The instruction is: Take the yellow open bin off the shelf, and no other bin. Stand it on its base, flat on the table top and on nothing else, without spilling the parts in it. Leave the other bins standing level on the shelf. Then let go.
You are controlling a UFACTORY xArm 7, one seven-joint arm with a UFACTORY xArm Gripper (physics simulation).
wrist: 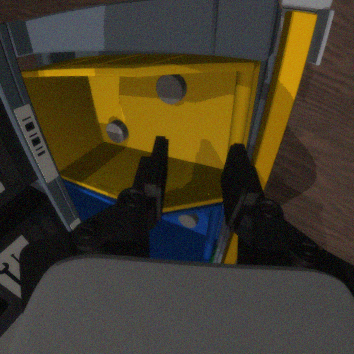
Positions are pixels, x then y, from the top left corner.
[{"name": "my gripper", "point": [196,158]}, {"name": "yellow open bin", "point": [74,99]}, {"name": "blue bin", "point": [169,239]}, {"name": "grey part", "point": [170,88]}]
